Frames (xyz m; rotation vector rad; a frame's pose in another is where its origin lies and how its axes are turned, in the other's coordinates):
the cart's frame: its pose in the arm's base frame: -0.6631 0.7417 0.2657 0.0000 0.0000 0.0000
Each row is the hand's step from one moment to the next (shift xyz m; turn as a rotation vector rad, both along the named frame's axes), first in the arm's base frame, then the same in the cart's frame.
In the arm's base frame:
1: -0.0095 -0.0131 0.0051 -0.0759 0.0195 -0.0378
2: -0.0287 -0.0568 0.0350 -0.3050 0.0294 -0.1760
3: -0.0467 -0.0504 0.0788 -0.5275 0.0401 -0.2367
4: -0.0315 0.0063 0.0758 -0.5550 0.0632 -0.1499
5: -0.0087 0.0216 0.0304 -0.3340 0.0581 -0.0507
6: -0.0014 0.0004 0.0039 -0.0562 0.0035 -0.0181
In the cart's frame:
1: -0.0095 -0.0131 0.0051 -0.0759 0.0195 -0.0378
2: -0.0287 -0.0568 0.0350 -0.3050 0.0294 -0.1760
3: -0.0467 -0.0504 0.0788 -0.5275 0.0401 -0.2367
4: -0.0315 0.0063 0.0758 -0.5550 0.0632 -0.1499
5: -0.0087 0.0216 0.0304 -0.3340 0.0581 -0.0507
6: -0.0014 0.0004 0.0039 -0.0562 0.0035 -0.0181

